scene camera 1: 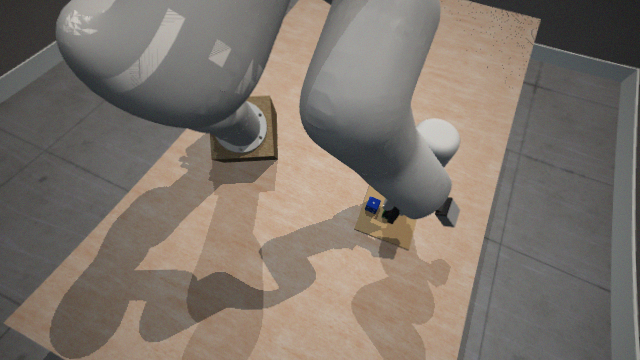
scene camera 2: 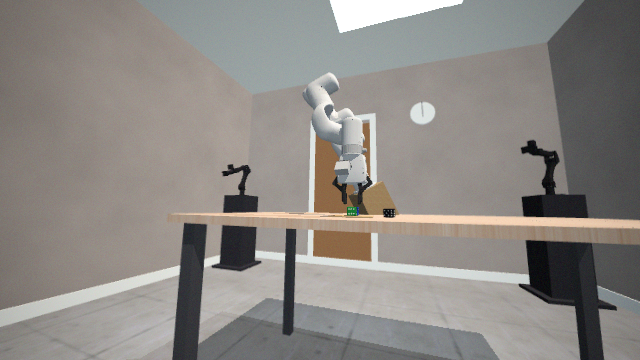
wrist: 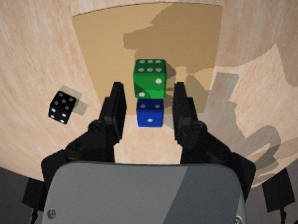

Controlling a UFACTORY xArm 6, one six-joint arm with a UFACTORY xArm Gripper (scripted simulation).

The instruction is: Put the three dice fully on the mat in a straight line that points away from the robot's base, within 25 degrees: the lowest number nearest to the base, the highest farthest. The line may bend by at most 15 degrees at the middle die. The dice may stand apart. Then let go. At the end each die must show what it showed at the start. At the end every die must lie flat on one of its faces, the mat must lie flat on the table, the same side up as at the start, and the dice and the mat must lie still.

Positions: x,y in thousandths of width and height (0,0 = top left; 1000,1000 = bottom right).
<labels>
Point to a tan mat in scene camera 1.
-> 626,649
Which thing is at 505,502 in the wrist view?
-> A blue die.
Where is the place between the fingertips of my gripper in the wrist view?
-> At 502,422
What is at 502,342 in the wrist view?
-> A green die.
</labels>
